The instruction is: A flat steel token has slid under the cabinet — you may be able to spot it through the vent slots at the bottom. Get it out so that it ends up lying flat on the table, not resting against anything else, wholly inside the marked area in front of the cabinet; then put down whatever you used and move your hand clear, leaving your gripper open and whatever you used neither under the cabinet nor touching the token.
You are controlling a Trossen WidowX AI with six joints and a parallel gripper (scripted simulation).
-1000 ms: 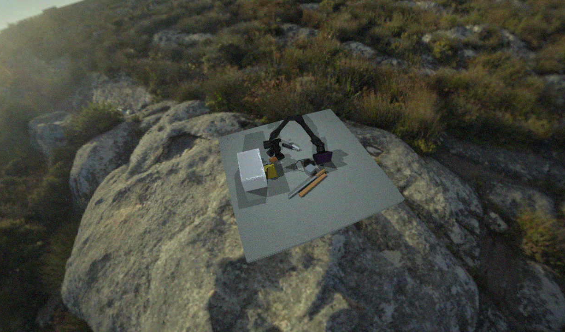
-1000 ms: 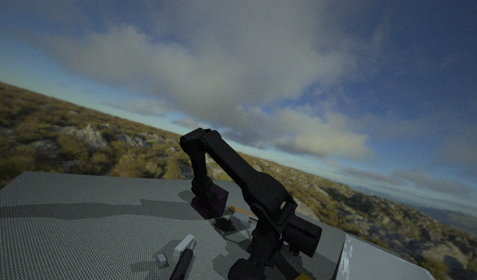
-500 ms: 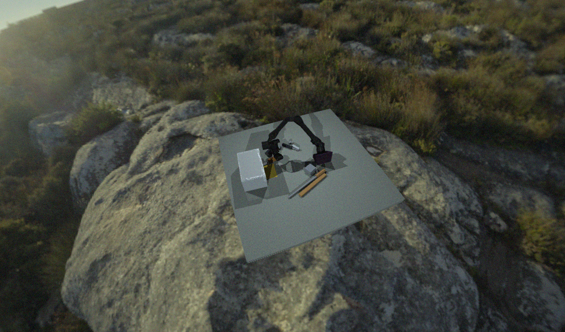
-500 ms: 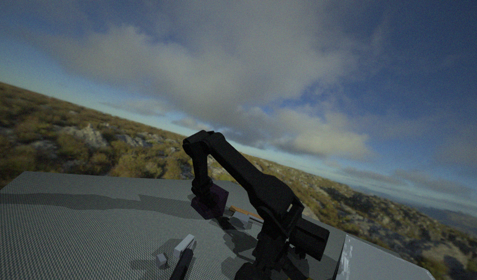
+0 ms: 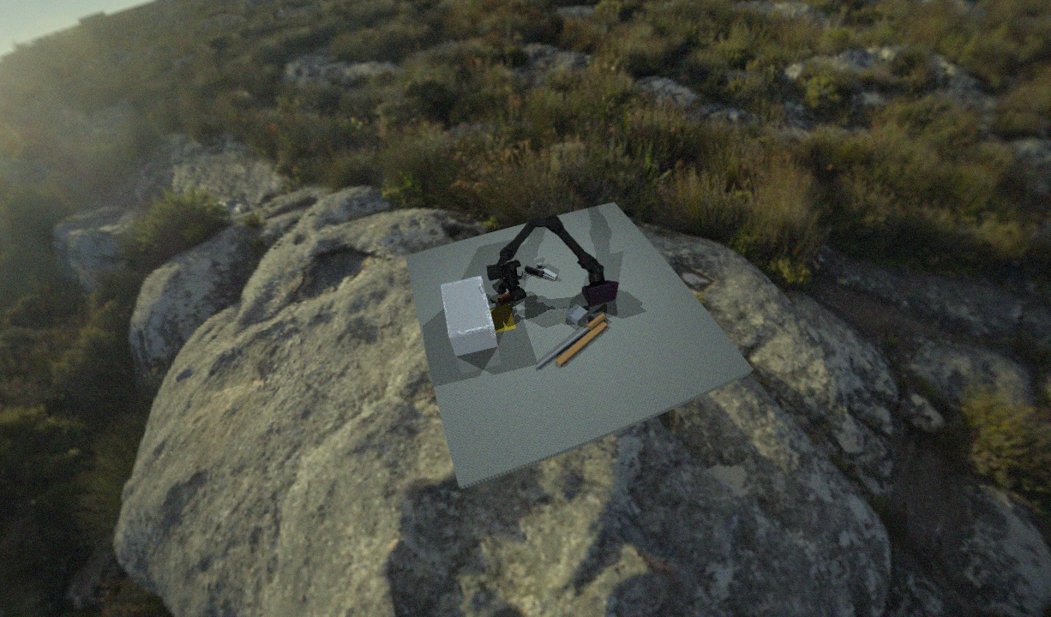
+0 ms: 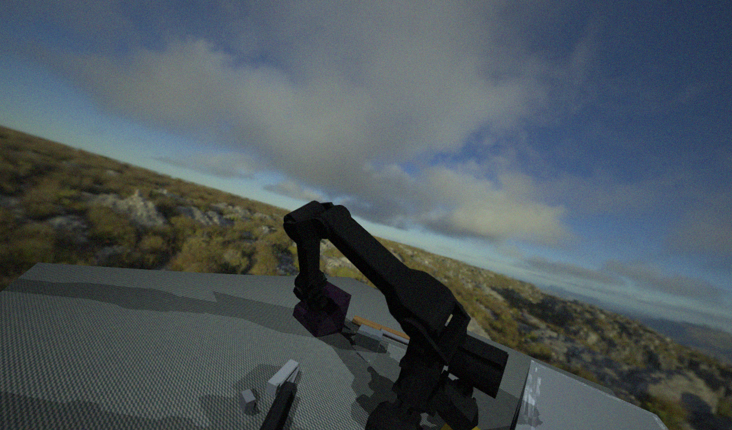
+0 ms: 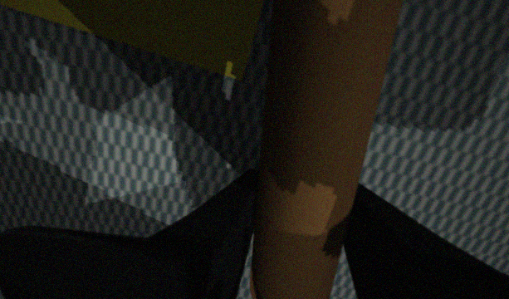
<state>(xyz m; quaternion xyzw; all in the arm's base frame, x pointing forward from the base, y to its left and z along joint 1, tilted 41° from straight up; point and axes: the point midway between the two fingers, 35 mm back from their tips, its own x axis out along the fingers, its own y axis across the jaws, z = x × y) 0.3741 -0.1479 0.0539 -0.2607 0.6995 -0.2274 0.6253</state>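
My gripper tip is 22 cm past the grey bar and 6 cm to the left of it. From my gripper tip the other things lie so: grey block: 22 cm behind, 23 cm to the left, 1 cm above; then small grey cube: 20 cm behind, 14 cm to the right; then wooden stick: 18 cm behind, 37 cm to the left.
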